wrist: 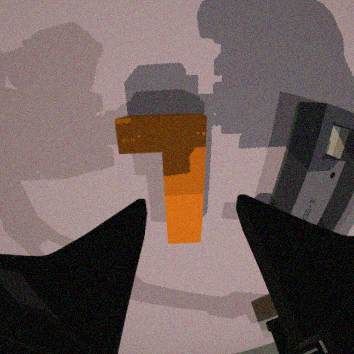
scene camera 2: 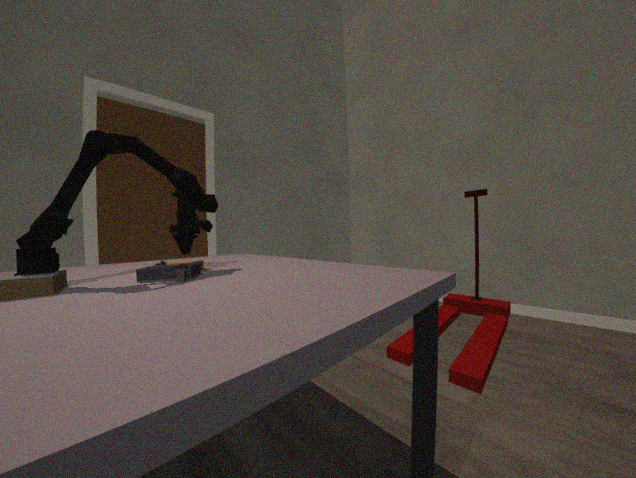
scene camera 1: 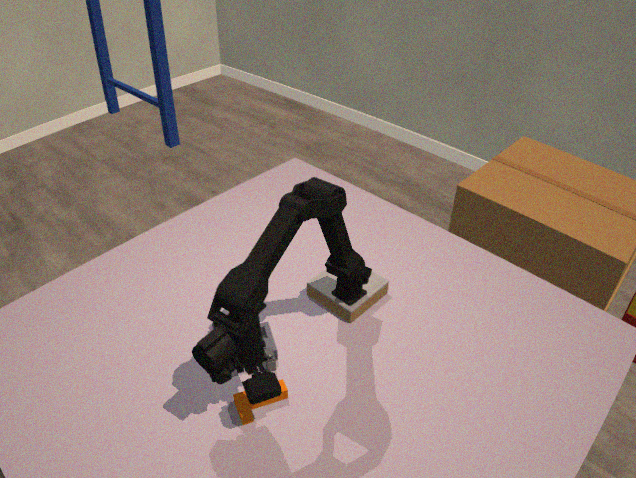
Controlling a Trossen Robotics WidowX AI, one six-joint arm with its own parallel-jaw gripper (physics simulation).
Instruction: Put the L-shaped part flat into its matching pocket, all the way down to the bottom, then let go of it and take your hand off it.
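Where they show: gripper, fingertip midpoint: [wrist: 191, 203] [scene camera 2: 186, 254]; arm's base, link origin: [scene camera 2: 37, 272] [scene camera 1: 349, 293].
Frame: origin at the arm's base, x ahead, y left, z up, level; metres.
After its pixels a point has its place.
Observation:
The orange L-shaped part [scene camera 1: 246, 411] @(x 0.396, y 0.074, z -0.012 m) [scene camera 2: 194, 264] [wrist: 185, 217] @(x 0.320, y 0.067, z -0.012 m) lies flat on the table. In the wrist view its long leg runs between the fingers and its short leg points left at the far end. My gripper [scene camera 1: 263, 389] @(x 0.351, y 0.053, z 0.018 m) [scene camera 2: 185, 251] @(x 0.351, y 0.053, z 0.018 m) [wrist: 191, 203] @(x 0.351, y 0.053, z 0.018 m) is open and empty above the part, one finger on each side of the long leg. The grey block with the pocket [scene camera 1: 270, 349] @(x 0.256, y -0.006, z -0.001 m) [scene camera 2: 160, 273] @(x 0.253, y -0.105, z -0.020 m) [wrist: 312, 192] @(x 0.295, y -0.044, z -0.006 m) stands beside the part, at the right edge in the wrist view. Part of its pale pocket floor shows there. The arm hides much of the block in scene camera 1.
The arm's base stands on a square block [scene camera 1: 329, 303] @(x 0.045, y -0.024, z -0.020 m) [scene camera 2: 59, 282] @(x 0.045, y -0.045, z -0.023 m) on the pink table [scene camera 1: 462, 359] @(x -0.048, y 0.311, z -0.042 m) [scene camera 2: 179, 349] @(x 0.218, y -0.564, z -0.042 m). A cardboard box [scene camera 1: 539, 236] and a blue frame [scene camera 1: 163, 77] stand beyond the table. A red pallet-jack shape [scene camera 2: 480, 349] stands on the floor.

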